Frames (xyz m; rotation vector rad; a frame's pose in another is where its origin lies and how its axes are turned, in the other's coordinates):
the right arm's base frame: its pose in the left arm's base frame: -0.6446 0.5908 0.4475 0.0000 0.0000 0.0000
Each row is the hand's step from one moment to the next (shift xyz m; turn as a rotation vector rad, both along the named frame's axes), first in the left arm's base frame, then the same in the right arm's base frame.
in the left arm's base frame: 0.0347 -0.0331 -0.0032 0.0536 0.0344 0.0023
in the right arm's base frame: 0.0347 -0.0331 -0.0032 0.0536 0.0344 0.0023
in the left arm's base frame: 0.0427 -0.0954 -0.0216 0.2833 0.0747 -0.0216
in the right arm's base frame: 0.0427 -0.0954 -0.0216 0.2833 0.0747 -0.0216
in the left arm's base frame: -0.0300 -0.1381 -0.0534 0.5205 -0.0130 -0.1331
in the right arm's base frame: -0.0300 -0.1381 -0.0534 0.5205 -0.0130 -0.1331
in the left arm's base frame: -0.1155 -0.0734 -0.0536 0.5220 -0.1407 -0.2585
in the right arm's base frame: -0.1155 -0.0734 -0.0536 0.5220 -0.1407 -0.2585
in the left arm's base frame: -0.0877 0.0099 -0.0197 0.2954 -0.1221 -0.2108
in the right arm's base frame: -0.0877 0.0099 -0.0197 0.2954 -0.1221 -0.2108
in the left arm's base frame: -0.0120 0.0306 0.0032 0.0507 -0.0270 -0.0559
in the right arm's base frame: -0.0120 0.0306 0.0032 0.0507 -0.0270 -0.0559
